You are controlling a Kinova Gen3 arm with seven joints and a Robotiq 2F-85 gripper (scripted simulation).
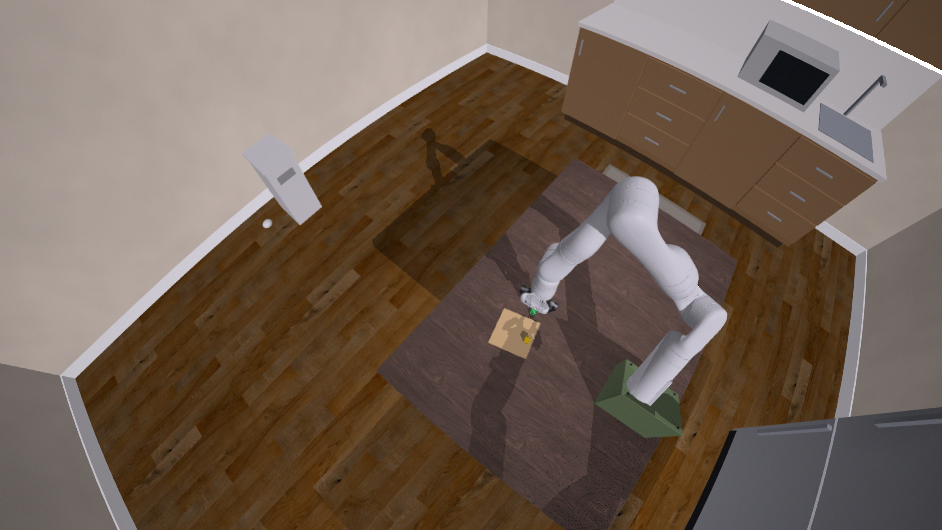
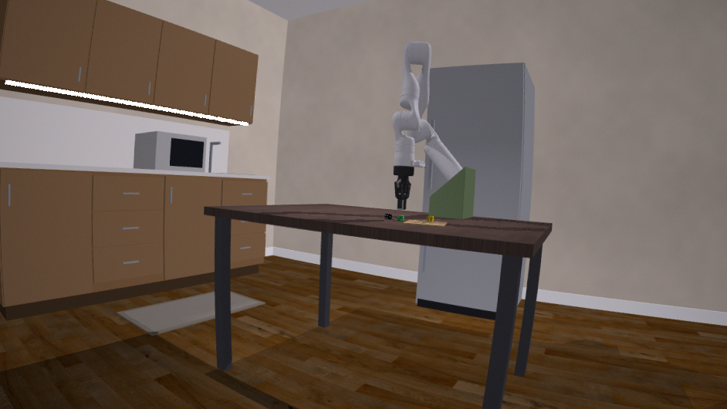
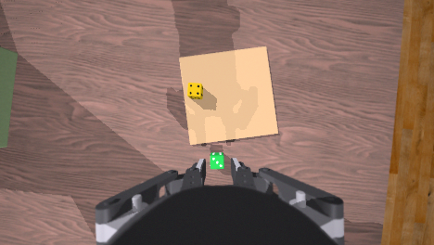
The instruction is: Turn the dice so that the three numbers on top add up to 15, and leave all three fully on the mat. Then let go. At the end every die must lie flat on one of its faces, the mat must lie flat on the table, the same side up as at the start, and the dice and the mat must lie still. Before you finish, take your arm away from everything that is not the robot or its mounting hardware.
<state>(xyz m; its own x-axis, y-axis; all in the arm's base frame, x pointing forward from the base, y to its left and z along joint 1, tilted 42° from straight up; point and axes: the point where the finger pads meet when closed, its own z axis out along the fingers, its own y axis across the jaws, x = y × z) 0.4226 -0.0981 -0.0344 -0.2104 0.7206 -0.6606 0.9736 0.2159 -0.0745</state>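
Now: hand 50 mm above the green die. Also, from my hand: black die 70 mm to the right, 50 mm below, 20 mm behind; then yellow die 100 mm to the left, 50 mm below, 50 mm behind; then tan mat 100 mm to the left, 60 mm below.
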